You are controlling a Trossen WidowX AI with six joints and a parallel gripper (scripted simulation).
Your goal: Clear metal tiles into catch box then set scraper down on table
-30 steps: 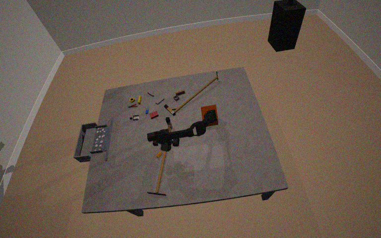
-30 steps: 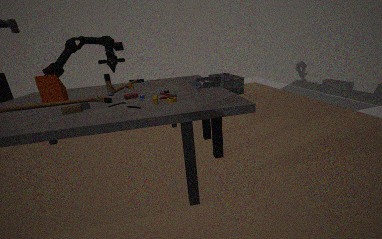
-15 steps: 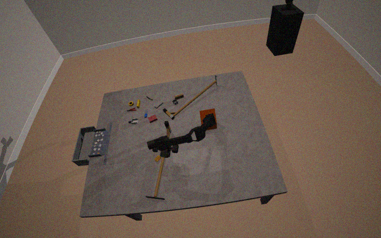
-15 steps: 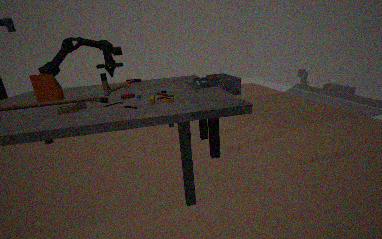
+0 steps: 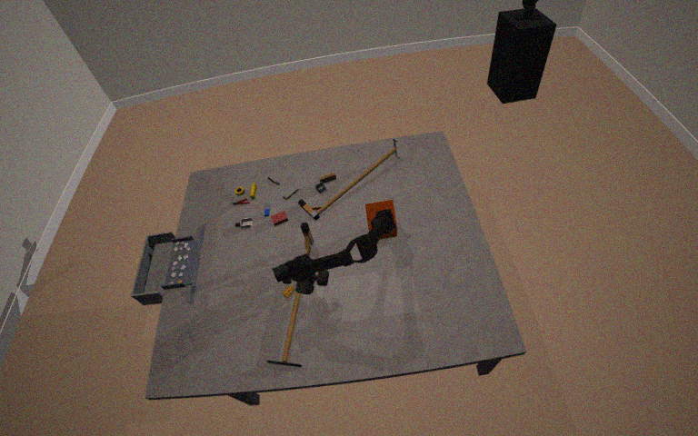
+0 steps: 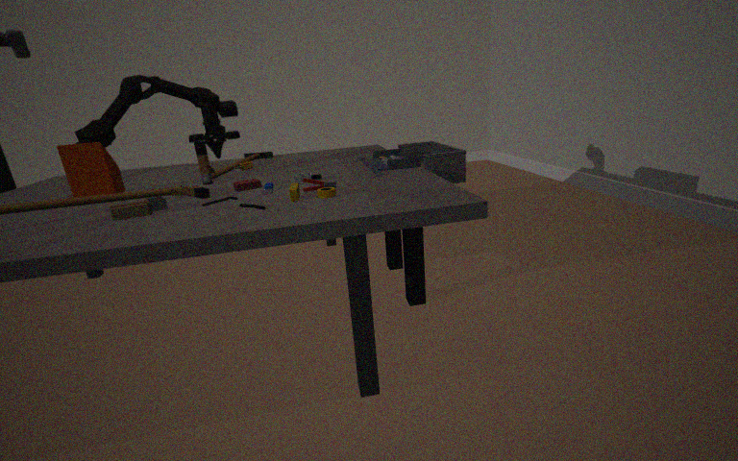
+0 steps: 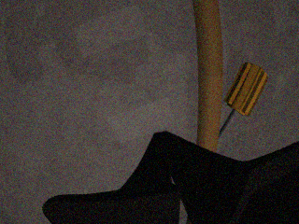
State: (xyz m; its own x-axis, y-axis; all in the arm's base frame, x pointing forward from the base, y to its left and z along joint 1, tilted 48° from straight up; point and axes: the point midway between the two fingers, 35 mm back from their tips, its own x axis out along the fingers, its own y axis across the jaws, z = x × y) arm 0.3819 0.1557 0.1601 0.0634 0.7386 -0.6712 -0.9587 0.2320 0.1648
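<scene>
My gripper tip is 60 mm short of the long scraper, 10 mm to the right of it and 10 mm below it. Round my gripper tip: blue piece 510 mm to the right, 180 mm ahead, 50 mm below; then yellow screwdriver 90 mm ahead, 40 mm below, 20 mm to the right; then red block 430 mm to the right, 120 mm ahead, 40 mm below.
</scene>
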